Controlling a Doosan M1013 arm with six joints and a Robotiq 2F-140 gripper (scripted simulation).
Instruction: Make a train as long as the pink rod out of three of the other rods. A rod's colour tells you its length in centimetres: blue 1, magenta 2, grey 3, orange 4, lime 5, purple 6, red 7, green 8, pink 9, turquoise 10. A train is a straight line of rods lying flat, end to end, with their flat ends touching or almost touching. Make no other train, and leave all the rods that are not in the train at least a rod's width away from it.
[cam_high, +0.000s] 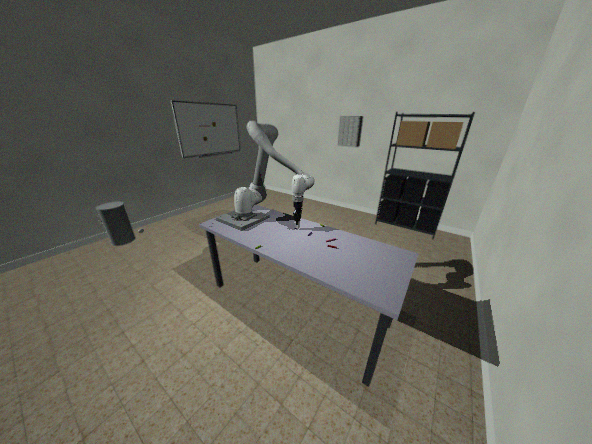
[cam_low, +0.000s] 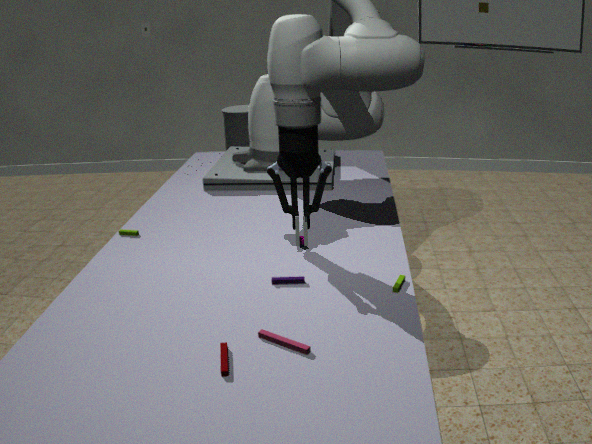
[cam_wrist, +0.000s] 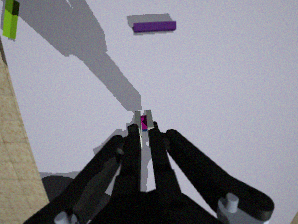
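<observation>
My hand is 10 mm past the magenta rod and 30 mm above it. From my hand the other things lie so: blue rod: 20 mm behind, 40 mm below; then purple rod: 130 mm ahead, 30 mm to the right, 40 mm below; then pink rod: 330 mm ahead, 40 mm to the right, 40 mm below.
</observation>
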